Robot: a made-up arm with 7 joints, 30 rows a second.
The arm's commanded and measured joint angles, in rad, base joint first. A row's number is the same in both.
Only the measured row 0 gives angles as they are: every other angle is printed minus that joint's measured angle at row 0.
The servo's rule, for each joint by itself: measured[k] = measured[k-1] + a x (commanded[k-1-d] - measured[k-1]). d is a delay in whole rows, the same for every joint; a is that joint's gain. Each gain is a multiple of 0.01, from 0.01 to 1. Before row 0 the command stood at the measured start. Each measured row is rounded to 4 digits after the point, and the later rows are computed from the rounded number. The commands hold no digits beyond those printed.
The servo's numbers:
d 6
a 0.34 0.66 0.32 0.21 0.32 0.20 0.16
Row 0, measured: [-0.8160 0.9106 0.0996 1.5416 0.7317 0.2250 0.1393]
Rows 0 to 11, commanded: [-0.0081 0.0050 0.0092 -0.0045 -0.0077 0.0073 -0.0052]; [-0.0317 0.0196 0.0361 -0.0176 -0.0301 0.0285 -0.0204]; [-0.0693 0.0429 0.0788 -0.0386 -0.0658 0.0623 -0.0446]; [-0.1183 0.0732 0.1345 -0.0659 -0.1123 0.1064 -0.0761]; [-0.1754 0.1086 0.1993 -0.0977 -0.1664 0.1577 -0.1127]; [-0.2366 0.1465 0.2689 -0.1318 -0.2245 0.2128 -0.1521]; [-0.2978 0.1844 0.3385 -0.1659 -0.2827 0.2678 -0.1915]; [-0.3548 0.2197 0.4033 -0.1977 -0.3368 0.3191 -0.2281]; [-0.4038 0.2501 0.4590 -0.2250 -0.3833 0.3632 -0.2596]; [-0.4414 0.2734 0.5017 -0.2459 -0.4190 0.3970 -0.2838]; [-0.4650 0.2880 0.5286 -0.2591 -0.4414 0.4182 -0.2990]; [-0.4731 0.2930 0.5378 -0.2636 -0.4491 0.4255 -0.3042]
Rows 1 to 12, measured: [0.0000 0.0000 0.0000 0.0000 0.0000 0.0000 0.0000]; [0.0000 0.0000 0.0000 0.0000 0.0000 0.0000 0.0000]; [0.0000 0.0000 0.0000 0.0000 0.0000 0.0000 0.0000]; [0.0000 0.0000 0.0000 0.0000 0.0000 0.0000 0.0000]; [0.0000 0.0000 0.0000 0.0000 0.0000 0.0000 0.0000]; [0.0000 0.0000 0.0000 0.0000 0.0000 0.0000 0.0000]; [-0.0028 0.0033 0.0029 -0.0009 -0.0025 0.0015 -0.0008]; [-0.0126 0.0141 0.0135 -0.0044 -0.0113 0.0069 -0.0039]; [-0.0319 0.0331 0.0344 -0.0116 -0.0287 0.0180 -0.0104]; [-0.0613 0.0596 0.0664 -0.0230 -0.0555 0.0357 -0.0209]; [-0.1001 0.0919 0.1089 -0.0387 -0.0910 0.0601 -0.0356]; [-0.1465 0.1279 0.1601 -0.0583 -0.1337 0.0906 -0.0542]
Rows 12 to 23, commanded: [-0.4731 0.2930 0.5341 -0.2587 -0.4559 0.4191 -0.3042]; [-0.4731 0.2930 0.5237 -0.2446 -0.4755 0.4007 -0.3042]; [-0.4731 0.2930 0.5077 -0.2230 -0.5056 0.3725 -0.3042]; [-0.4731 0.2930 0.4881 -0.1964 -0.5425 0.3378 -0.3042]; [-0.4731 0.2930 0.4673 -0.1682 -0.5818 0.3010 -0.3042]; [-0.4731 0.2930 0.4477 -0.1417 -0.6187 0.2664 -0.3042]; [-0.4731 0.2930 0.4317 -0.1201 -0.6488 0.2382 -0.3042]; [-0.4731 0.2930 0.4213 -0.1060 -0.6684 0.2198 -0.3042]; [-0.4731 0.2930 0.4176 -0.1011 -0.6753 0.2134 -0.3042]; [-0.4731 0.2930 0.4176 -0.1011 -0.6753 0.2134 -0.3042]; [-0.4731 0.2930 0.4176 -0.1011 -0.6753 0.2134 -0.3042]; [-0.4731 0.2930 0.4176 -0.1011 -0.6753 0.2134 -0.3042]
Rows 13 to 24, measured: [-0.1979 0.1652 0.2172 -0.0809 -0.1814 0.1260 -0.0762]; [-0.2512 0.2012 0.2768 -0.1054 -0.2311 0.1646 -0.1005]; [-0.3031 0.2335 0.3351 -0.1305 -0.2798 0.2043 -0.1260]; [-0.3501 0.2598 0.3884 -0.1547 -0.3243 0.2428 -0.1512]; [-0.3892 0.2784 0.4333 -0.1766 -0.3618 0.2779 -0.1748]; [-0.4177 0.2880 0.4667 -0.1949 -0.3897 0.3074 -0.1955]; [-0.4365 0.2913 0.4883 -0.2083 -0.4109 0.3297 -0.2129]; [-0.4489 0.2924 0.4996 -0.2159 -0.4316 0.3439 -0.2275]; [-0.4571 0.2928 0.5022 -0.2174 -0.4553 0.3496 -0.2398]; [-0.4625 0.2929 0.4977 -0.2130 -0.4832 0.3472 -0.2501]; [-0.4661 0.2930 0.4880 -0.2036 -0.5148 0.3380 -0.2588]; [-0.4685 0.2930 0.4751 -0.1906 -0.5480 0.3237 -0.2661]
